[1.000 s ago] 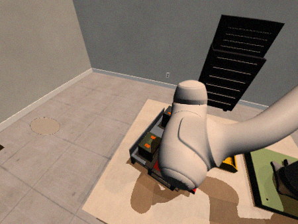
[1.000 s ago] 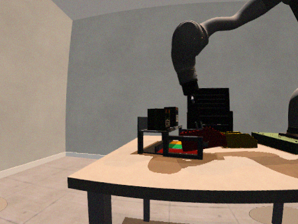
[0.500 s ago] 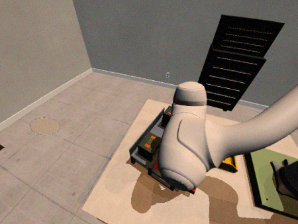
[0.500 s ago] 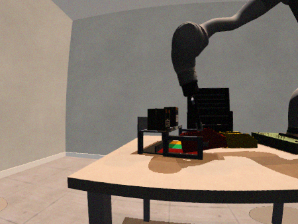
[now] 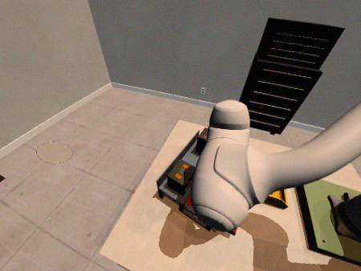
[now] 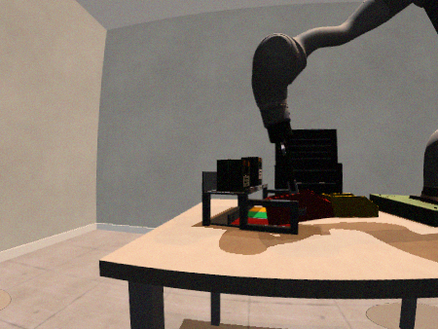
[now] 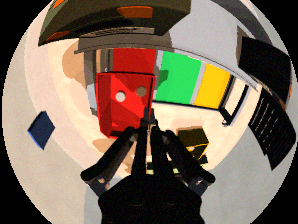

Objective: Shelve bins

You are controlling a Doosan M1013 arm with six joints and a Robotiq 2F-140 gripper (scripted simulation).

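Right now my hand is 10 mm past the red bin, 50 mm to the right of it and 40 mm above it. The rest, counted from my hand: yellow bin: 220 mm behind, 160 mm to the right, 60 mm below; dark box: 150 mm ahead, 200 mm to the right, 60 mm above.
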